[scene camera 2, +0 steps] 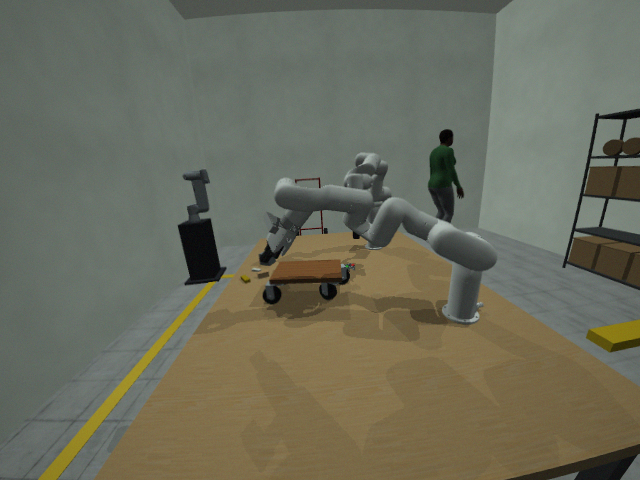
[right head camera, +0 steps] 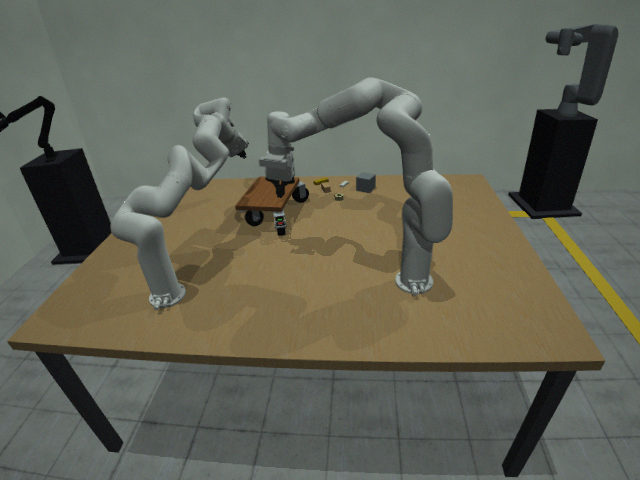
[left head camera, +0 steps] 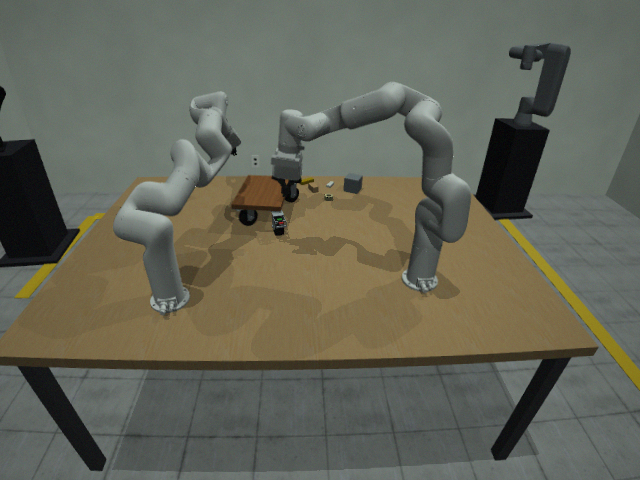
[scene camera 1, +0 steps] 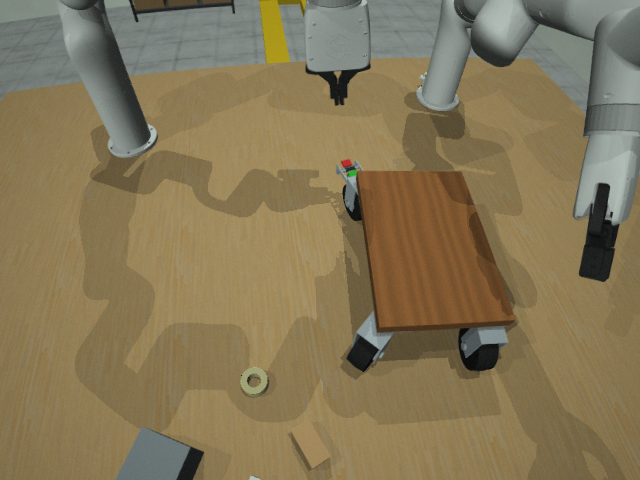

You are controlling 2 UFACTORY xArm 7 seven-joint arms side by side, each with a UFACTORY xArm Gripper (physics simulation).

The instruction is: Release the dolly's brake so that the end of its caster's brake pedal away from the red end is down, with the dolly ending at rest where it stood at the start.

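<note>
The dolly (left head camera: pixel 260 193) (right head camera: pixel 266 195) (scene camera 1: pixel 426 242) (scene camera 2: pixel 306 270) stands on its wheels, with a brown wooden deck. Its brake pedal (left head camera: pixel 279 220) (right head camera: pixel 280 221) (scene camera 1: pixel 349 168) (scene camera 2: pixel 349 266) is on one corner caster. The red end (scene camera 1: pixel 346 163) points away from the deck and the green end (scene camera 1: pixel 352 173) is beside it; the pedal's tilt is too small to tell. My right gripper (left head camera: pixel 286 190) (right head camera: pixel 279 190) (scene camera 1: pixel 339 99) (scene camera 2: pixel 356 234) is shut and empty, raised near the pedal, apart from it. My left gripper (left head camera: pixel 234 151) (right head camera: pixel 242 154) (scene camera 1: pixel 596 260) (scene camera 2: pixel 267 257) looks shut, raised beside the deck, touching nothing.
A pale ring (left head camera: pixel 328 196) (right head camera: pixel 338 196) (scene camera 1: pixel 254 381), a grey box (left head camera: pixel 353 183) (right head camera: pixel 366 182) (scene camera 1: pixel 155 454), a small tan block (left head camera: pixel 313 188) (right head camera: pixel 325 188) (scene camera 1: pixel 310 445) and a yellow piece (left head camera: pixel 307 180) (right head camera: pixel 321 181) (scene camera 2: pixel 245 279) lie near the dolly's far end in the head views.
</note>
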